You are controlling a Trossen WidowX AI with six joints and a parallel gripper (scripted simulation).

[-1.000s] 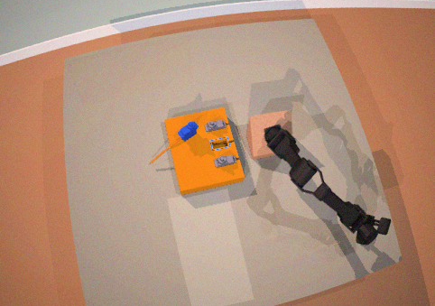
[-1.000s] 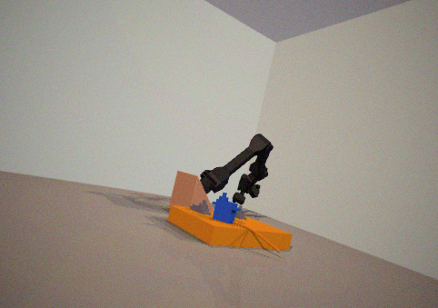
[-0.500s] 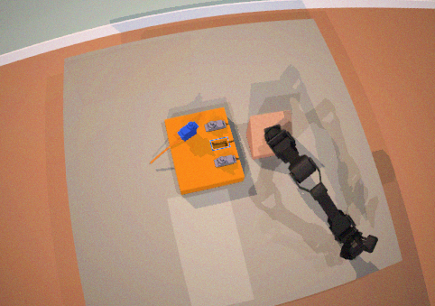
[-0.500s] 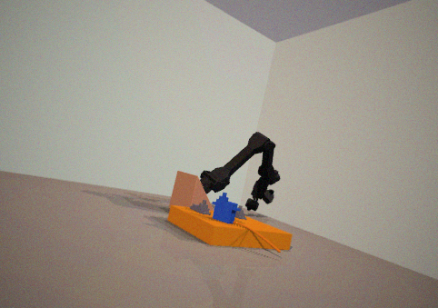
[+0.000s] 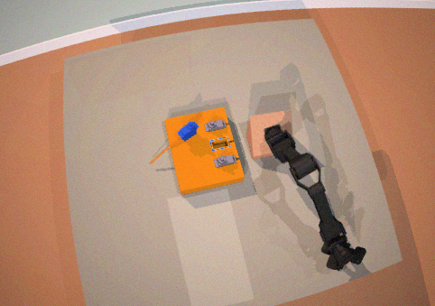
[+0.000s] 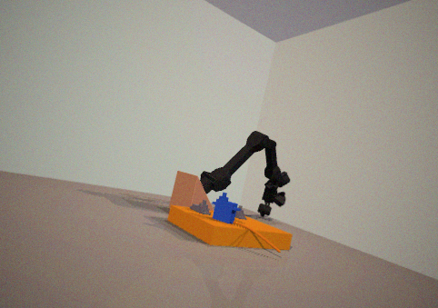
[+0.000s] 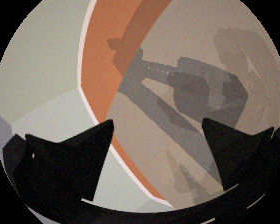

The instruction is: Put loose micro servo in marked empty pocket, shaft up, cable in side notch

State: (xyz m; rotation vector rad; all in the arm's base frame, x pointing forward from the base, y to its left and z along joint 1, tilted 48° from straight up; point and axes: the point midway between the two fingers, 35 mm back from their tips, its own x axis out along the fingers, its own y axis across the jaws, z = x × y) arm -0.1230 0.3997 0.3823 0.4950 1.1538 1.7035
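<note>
Now: the orange deck 450 mm ahead of my gripper tip, 610 mm to the right of it and 20 mm below it.
</note>
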